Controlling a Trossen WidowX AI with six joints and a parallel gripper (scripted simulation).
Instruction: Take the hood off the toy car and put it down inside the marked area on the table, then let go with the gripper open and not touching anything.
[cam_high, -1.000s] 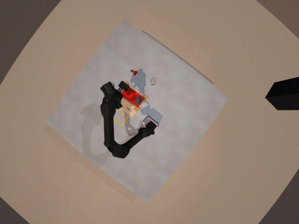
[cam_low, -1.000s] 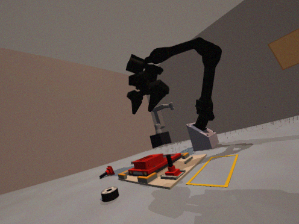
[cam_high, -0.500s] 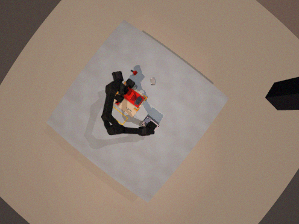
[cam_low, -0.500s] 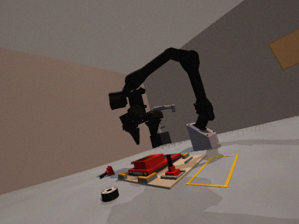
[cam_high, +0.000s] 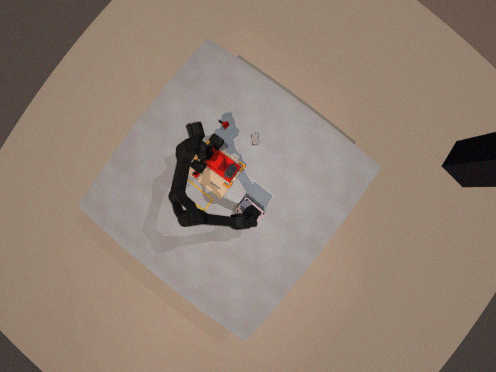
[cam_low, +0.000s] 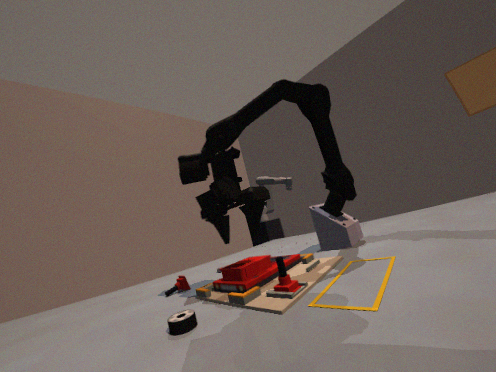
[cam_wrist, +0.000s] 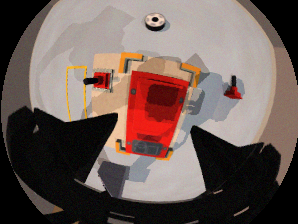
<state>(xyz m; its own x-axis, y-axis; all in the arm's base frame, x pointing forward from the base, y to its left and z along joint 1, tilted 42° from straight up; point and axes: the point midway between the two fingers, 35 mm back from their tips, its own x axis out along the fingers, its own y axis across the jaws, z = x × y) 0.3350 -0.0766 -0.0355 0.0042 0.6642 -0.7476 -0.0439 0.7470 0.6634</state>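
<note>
My gripper tip is now 60 mm above the red hood. From my gripper tip the other things lie so: black wheel 170 mm ahead, 40 mm to the left, 90 mm below.
</note>
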